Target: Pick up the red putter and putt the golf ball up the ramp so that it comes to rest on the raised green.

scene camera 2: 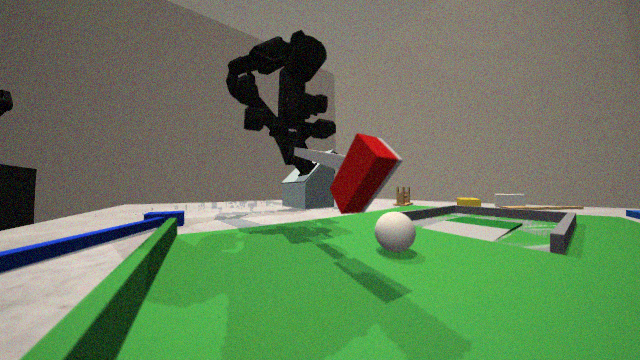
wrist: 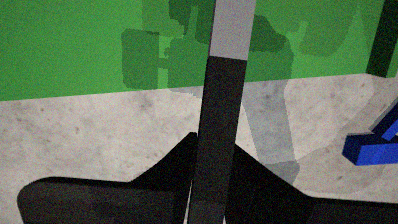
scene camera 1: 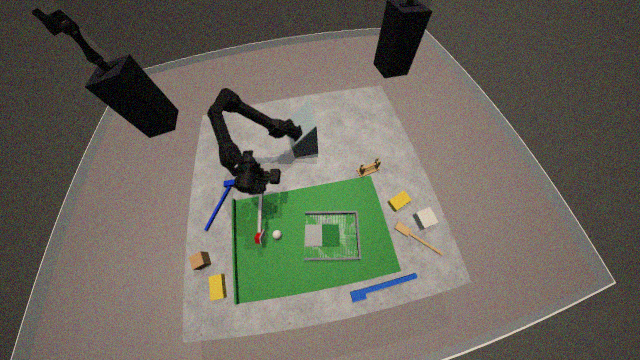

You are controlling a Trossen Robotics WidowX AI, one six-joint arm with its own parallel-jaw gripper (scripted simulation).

Observation:
The gripper [scene camera 2: 290, 165] holds a red putter [scene camera 2: 369, 164]. Also in view: a white golf ball [scene camera 2: 394, 231].
The gripper shows as well in the wrist view [wrist: 206, 140]. The wrist view misses the white golf ball: it is out of frame.

